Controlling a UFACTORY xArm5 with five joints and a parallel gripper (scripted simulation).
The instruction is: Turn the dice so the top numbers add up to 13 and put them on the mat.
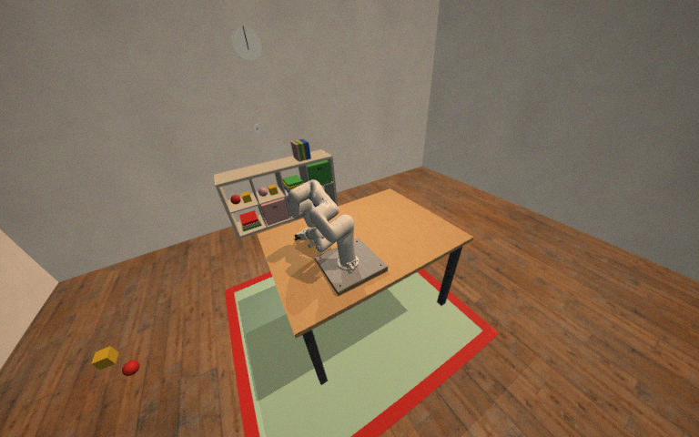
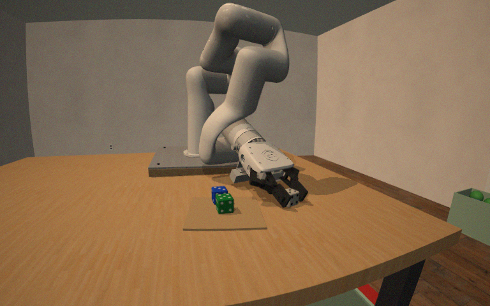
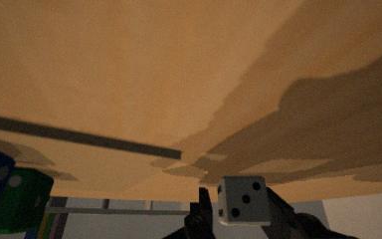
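Now: hand 10 mm above the white die. Also, from my hand: green die 10 mm ahead, 140 mm to the right, 10 mm below; blue die 40 mm behind, 140 mm to the right, 10 mm below; tan mat 10 mm ahead, 140 mm to the right, 20 mm below.
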